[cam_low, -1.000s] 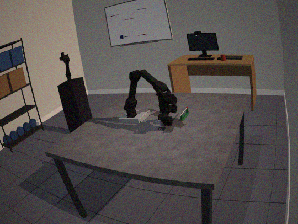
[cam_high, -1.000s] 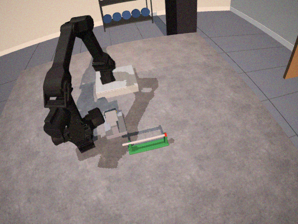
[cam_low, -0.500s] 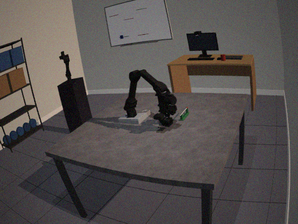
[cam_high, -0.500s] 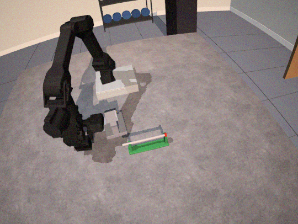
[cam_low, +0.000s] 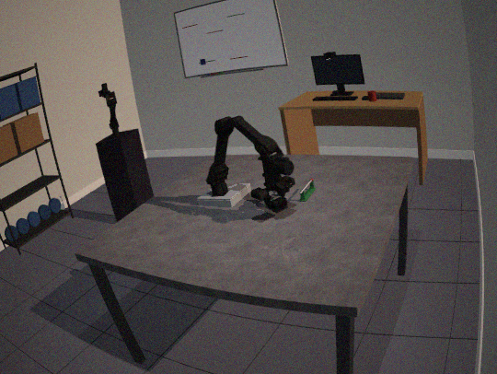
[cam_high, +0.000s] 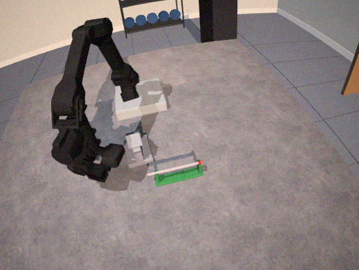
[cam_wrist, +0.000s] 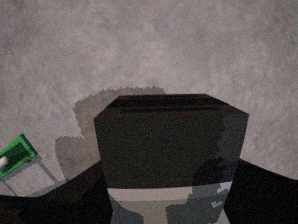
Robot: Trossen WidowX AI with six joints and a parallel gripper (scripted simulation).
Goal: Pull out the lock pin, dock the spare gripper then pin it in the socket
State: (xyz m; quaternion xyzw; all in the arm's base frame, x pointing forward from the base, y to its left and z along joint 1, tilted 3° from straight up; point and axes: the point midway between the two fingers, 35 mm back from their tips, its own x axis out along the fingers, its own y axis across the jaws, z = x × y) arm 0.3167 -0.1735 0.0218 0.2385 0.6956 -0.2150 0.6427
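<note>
The spare gripper lies 10 mm behind my gripper tip, 10 mm to the left of it and 20 mm above it. The rest, counted from my gripper tip: mount socket (40 mm behind, 130 mm to the left, 10 mm above); green cradle (90 mm ahead, 210 mm to the left, 20 mm below).
</note>
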